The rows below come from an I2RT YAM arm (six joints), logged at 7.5 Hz.
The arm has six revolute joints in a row. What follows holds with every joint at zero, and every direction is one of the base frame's.
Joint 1 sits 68 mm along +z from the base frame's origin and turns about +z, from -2.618 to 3.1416 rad.
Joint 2 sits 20 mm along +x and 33.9 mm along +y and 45.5 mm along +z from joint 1 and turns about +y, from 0 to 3.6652 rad.
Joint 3 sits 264 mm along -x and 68.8 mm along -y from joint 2 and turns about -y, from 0 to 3.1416 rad.
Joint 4 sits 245 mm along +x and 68.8 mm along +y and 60 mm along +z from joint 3 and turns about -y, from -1.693 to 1.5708 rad.
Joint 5 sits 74 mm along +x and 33.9 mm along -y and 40.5 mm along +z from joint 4 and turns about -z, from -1.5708 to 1.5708 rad.
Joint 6 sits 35.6 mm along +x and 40.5 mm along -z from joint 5 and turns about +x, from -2.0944 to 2.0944 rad.
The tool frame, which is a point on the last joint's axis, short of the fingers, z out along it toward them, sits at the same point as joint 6; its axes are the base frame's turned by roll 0, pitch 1.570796 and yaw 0 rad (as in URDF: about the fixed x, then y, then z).
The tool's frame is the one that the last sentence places.
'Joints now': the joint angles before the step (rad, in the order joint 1, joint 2, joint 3, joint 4, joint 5, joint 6). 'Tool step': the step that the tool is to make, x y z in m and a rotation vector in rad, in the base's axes. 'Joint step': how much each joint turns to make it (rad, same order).
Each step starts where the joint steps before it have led.
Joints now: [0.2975 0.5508 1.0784 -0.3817 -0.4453 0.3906]
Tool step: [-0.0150 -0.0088 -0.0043 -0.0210 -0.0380 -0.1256]
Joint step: [-0.0025 -0.0660 -0.0120 -0.0438 0.1171 -0.0532]
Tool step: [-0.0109 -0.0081 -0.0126 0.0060 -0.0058 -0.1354]
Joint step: [0.0021 -0.0753 -0.0467 -0.0260 0.1365 -0.0182]
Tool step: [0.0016 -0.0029 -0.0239 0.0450 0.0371 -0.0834]
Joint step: [-0.0031 -0.0667 -0.1011 0.0181 0.0875 0.0416]
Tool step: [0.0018 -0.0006 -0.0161 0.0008 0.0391 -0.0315]
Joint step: [0.0035 -0.0339 -0.0549 -0.0155 0.0362 0.0078]
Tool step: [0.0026 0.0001 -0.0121 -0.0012 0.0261 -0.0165]
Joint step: [-0.0029 -0.0216 -0.0436 -0.0031 0.0141 0.0052]
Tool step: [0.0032 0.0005 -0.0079 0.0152 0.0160 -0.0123]
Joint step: [0.0015 -0.0107 -0.0331 0.0123 0.0152 0.0181]
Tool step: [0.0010 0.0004 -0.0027 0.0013 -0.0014 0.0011]
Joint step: [0.0021 -0.0052 -0.0137 0.0103 0.0011 0.0008]
